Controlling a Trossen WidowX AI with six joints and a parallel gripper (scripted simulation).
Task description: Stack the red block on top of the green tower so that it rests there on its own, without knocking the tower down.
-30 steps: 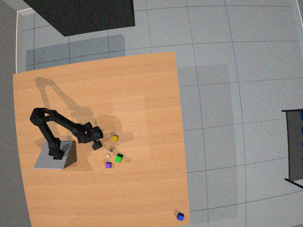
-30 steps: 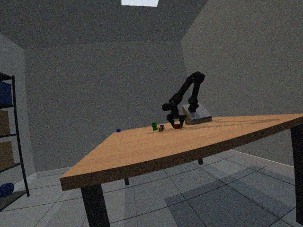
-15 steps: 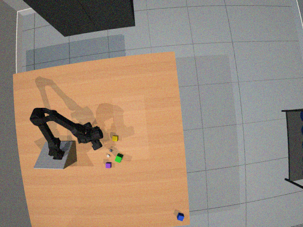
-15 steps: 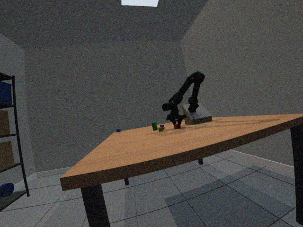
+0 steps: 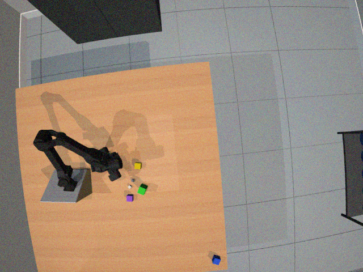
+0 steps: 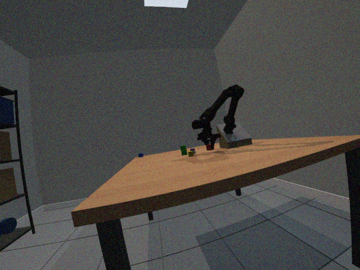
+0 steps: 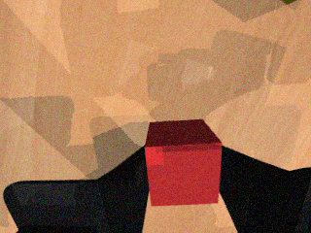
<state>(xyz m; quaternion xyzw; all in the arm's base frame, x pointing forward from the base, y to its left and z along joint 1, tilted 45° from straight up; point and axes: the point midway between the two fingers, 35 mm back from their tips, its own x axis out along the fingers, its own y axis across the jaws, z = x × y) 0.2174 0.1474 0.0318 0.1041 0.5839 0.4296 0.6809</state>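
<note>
Now: gripper tip 21 cm to the left of the purple block, 9 cm short of it and 1 cm above it. Also, from my gripper tip: red block 1 cm above; yellow block 14 cm ahead, 2 cm to the right, 1 cm below; blue block 61 cm to the right, 61 cm ahead, 1 cm below.
</note>
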